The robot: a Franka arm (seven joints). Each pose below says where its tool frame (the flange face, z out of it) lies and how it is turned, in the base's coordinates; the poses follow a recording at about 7 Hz.
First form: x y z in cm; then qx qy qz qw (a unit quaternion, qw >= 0).
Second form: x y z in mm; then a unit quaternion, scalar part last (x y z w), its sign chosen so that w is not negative. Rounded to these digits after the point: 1 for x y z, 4 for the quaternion.
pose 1, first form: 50.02 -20.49 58.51 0.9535 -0.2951 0.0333 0.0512
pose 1, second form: 500.2 -204.9 585.1 0.9535 -0.2951 0.0333 0.0512
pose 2, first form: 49.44 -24.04 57.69 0.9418 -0.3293 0.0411 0.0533
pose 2, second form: 494.4 -240.4 576.9 0.9418 -0.3293 0.0411 0.0533
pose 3, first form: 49.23 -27.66 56.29 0.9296 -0.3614 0.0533 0.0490
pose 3, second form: 492.3 -276.6 562.9 0.9296 -0.3614 0.0533 0.0490
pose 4, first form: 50.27 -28.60 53.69 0.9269 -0.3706 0.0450 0.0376
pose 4, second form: 502.7 -286.0 536.9 0.9269 -0.3706 0.0450 0.0376
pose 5, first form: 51.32 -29.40 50.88 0.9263 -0.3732 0.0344 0.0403
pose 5, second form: 513.2 -294.0 508.8 0.9263 -0.3732 0.0344 0.0403
